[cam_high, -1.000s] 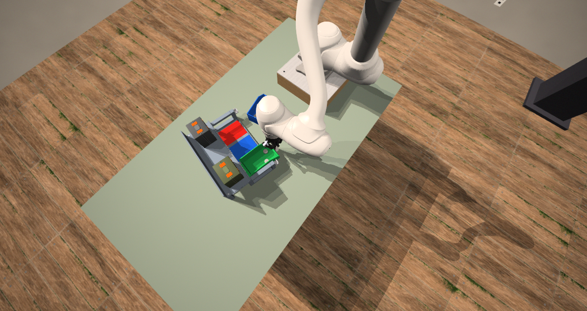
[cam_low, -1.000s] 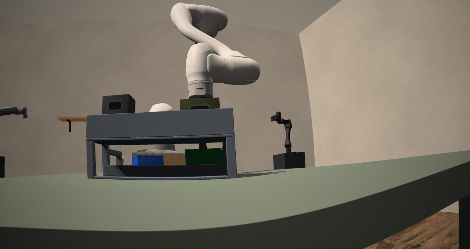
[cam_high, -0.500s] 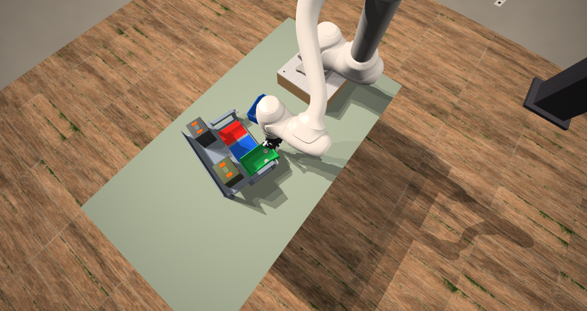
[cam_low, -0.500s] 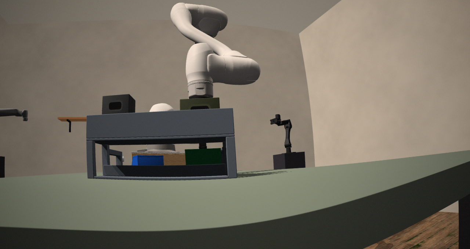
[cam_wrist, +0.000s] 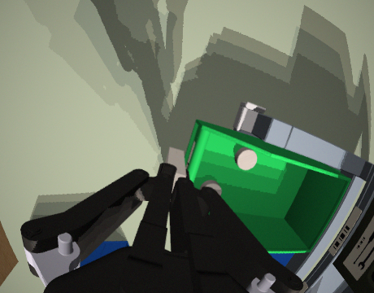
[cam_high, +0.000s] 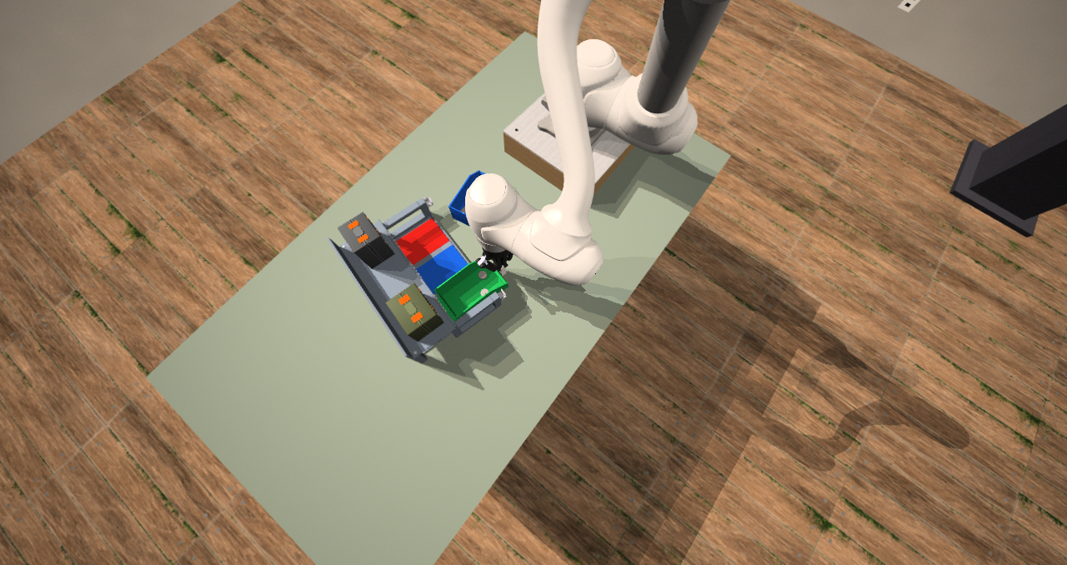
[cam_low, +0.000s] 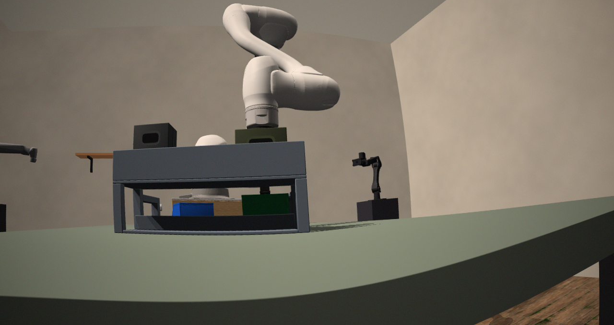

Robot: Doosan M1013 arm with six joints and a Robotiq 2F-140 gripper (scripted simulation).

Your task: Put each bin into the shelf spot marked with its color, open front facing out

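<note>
My hand is 100 mm short of the green bin and 20 mm to the left of it. The rest, counted from my hand: black box: 290 mm to the right, 180 mm ahead, 110 mm above; then olive box: 240 mm ahead, 100 mm above, 60 mm to the right; then blue bin: 200 mm to the right, 140 mm behind, 10 mm below.
</note>
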